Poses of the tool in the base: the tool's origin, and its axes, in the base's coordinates. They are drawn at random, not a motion.
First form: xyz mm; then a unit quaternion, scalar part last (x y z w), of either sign.
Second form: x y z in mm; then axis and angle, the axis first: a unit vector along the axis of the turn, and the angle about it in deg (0 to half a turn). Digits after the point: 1 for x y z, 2 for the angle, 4 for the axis.
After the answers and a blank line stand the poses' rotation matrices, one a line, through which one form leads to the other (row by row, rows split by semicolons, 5 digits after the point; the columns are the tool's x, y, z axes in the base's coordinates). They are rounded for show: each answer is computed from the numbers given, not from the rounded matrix.
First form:
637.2 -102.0 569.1 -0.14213 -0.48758 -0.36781 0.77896
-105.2 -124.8 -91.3 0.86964 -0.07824 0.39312 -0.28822
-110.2 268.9 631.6 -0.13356 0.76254 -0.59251 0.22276
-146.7 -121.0 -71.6 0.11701 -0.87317 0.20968 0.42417
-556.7 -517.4 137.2 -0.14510 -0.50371 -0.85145 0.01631
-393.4 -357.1 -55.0 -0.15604 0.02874 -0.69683 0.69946
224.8 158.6 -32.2 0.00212 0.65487 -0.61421 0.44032
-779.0 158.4 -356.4 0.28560 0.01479 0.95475 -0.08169
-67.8 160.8 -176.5 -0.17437 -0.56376 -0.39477 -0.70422
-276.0 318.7 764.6 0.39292 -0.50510 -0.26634 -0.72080
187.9 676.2 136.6 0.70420 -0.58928 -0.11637 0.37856
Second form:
637.2 -102.0 569.1 -0.2267 -0.7776 -0.5866 77.67
-105.2 -124.8 -91.3 -0.9082 0.0817 -0.4105 146.50
-110.2 268.9 631.6 -0.1370 0.7822 -0.6078 154.26
-146.7 -121.0 -71.6 0.1292 -0.9642 0.2315 129.80
-556.7 -517.4 137.2 -0.1451 -0.5038 -0.8516 178.13
-393.4 -357.1 -55.0 -0.2183 0.0402 -0.9750 91.23
224.8 158.6 -32.2 0.0024 0.7294 -0.6841 127.75
-779.0 158.4 -356.4 -0.2866 -0.0148 -0.9579 170.63
-67.8 160.8 -176.5 0.2456 0.7940 0.5560 90.47
-276.0 318.7 764.6 -0.5669 0.7287 0.3842 87.76
187.9 676.2 136.6 0.7608 -0.6367 -0.1257 135.51

0.25396 0.71162 -0.65506; -0.43442 0.68903 0.58010; 0.86417 0.13725 0.48413
0.67867 0.09053 0.72884; -0.36269 -0.82162 0.43978; 0.63864 -0.56281 -0.52478
-0.86508 0.06029 0.49800; -0.46767 0.26218 -0.84413; -0.18146 -0.96313 -0.19862
-0.61278 -0.38222 -0.69167; -0.02646 0.88469 -0.46544; 0.78981 -0.26691 -0.55223
-0.95736 0.17395 0.23066; 0.11840 -0.49203 0.86249; 0.26352 0.85303 0.45045
0.02719 0.96585 0.25767; -0.98379 -0.01985 0.17824; 0.17726 -0.25834 0.94965
-0.61223 0.54368 0.57410; -0.53812 0.24548 -0.80633; -0.57931 -0.80259 0.14228
-0.82352 0.16443 0.54293; -0.14754 -0.98622 0.07490; 0.54777 -0.01842 0.83643
0.05266 -0.35940 0.93169; 0.75262 0.62750 0.19952; -0.65635 0.69070 0.30354
0.34788 -0.78088 0.51885; -0.01297 0.54935 0.83549; -0.93745 -0.29738 0.18098
0.27841 -0.74184 -0.61005; -0.91805 -0.01888 -0.39602; 0.28226 0.67031 -0.68630

